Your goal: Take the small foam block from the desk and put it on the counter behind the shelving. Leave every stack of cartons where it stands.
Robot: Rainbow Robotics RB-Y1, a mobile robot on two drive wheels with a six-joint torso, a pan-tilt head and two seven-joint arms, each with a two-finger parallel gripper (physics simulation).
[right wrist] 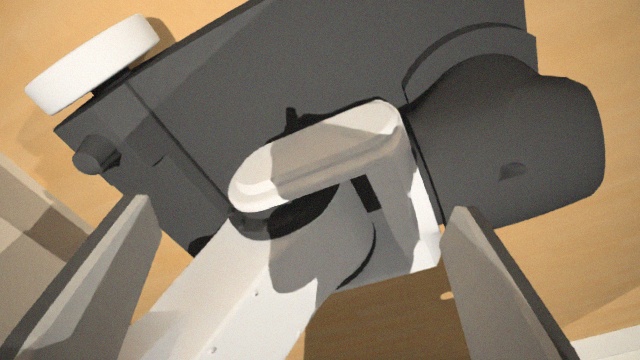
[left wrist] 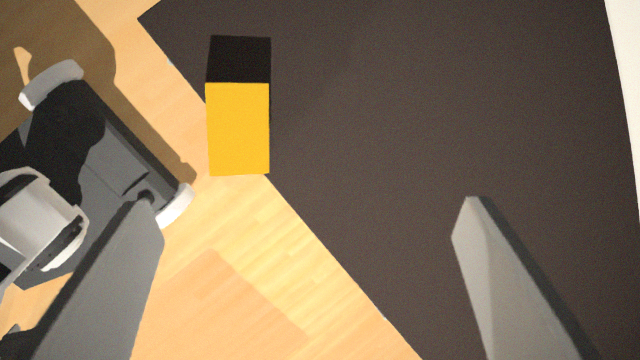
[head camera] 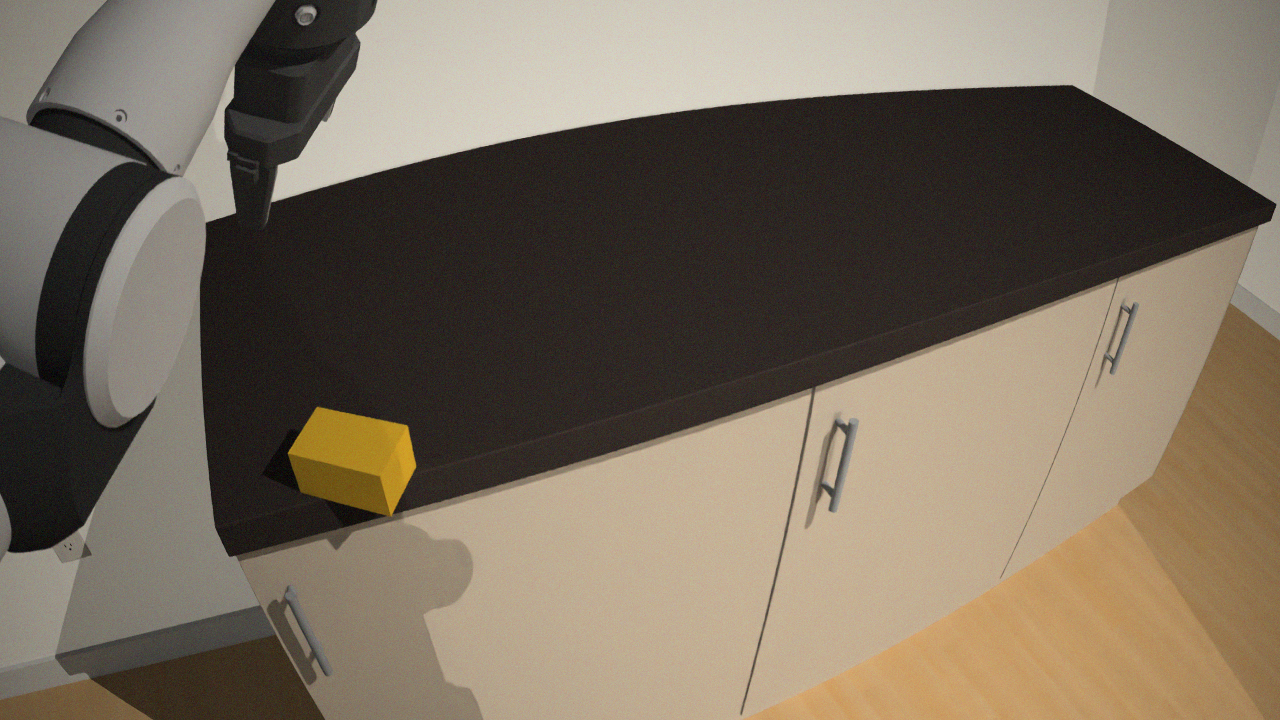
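Pixels of known places: left gripper, fingertip midpoint: (left wrist: 307,220) (head camera: 285,165); right gripper, fingertip midpoint: (right wrist: 303,221); robot's base at its link origin: (left wrist: 121,144).
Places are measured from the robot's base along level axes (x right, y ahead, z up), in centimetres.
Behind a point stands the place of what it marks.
The yellow foam block (head camera: 344,452) @[y 37.2, x 5.7, z 95.6 cm] (left wrist: 238,129) @[y 38.7, x 6.1, z 95.6 cm] rests on the dark counter (head camera: 671,259) @[y 57.9, x 45.0, z 91.1 cm] (left wrist: 425,100) @[y 59.7, x 18.6, z 91.1 cm], at its front edge near the left corner in the head view. Part of the block reaches past that edge in the left wrist view. My left gripper (head camera: 256,222) (left wrist: 307,220) @[y 39.3, x 5.7, z 119.4 cm] is open and empty, above the counter and apart from the block, farther back in the head view; the block shows beyond the fingers, up and to the left, in the left wrist view. My right gripper (right wrist: 303,221) @[y -33.1, x 19.0, z 49.0 cm] is open and empty, above the robot's own base. The desk, shelving and carton stacks do not show.
Beige cabinet doors (head camera: 608,537) @[y 39.6, x 29.3, z 73.4 cm] with bar handles form the counter's front. A pale wall (head camera: 554,62) @[y 98.7, x 47.4, z 102.0 cm] stands behind it. Wooden floor (head camera: 904,662) @[y 40.3, x 92.2, z 0.1 cm] (left wrist: 240,300) @[y -12.5, x 81.5, z 0.1 cm] lies in front. The robot's dark base (right wrist: 240,75) @[y -21.4, x 16.5, z 17.0 cm] and a white wheel (right wrist: 92,65) are below the right gripper.
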